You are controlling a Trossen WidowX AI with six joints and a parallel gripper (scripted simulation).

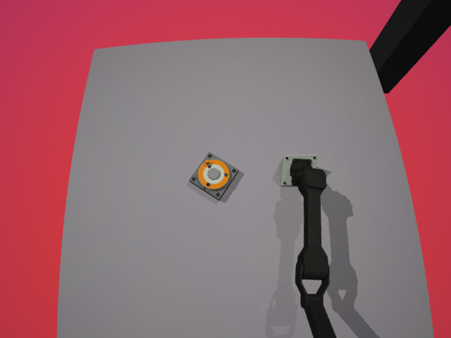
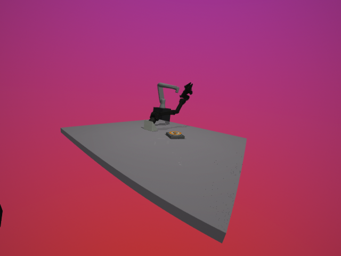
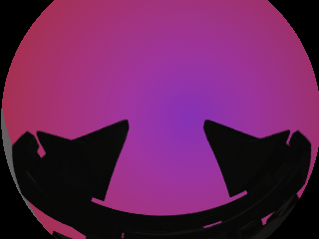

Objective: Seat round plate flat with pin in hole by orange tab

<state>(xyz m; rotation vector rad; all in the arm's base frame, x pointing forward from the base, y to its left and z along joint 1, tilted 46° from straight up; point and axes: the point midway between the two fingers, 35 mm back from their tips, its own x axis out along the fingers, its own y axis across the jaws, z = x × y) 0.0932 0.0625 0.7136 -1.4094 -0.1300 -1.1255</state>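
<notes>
The square base is 53 cm to the right of my gripper tip, 53 cm below it and 20 cm ahead of it.
</notes>
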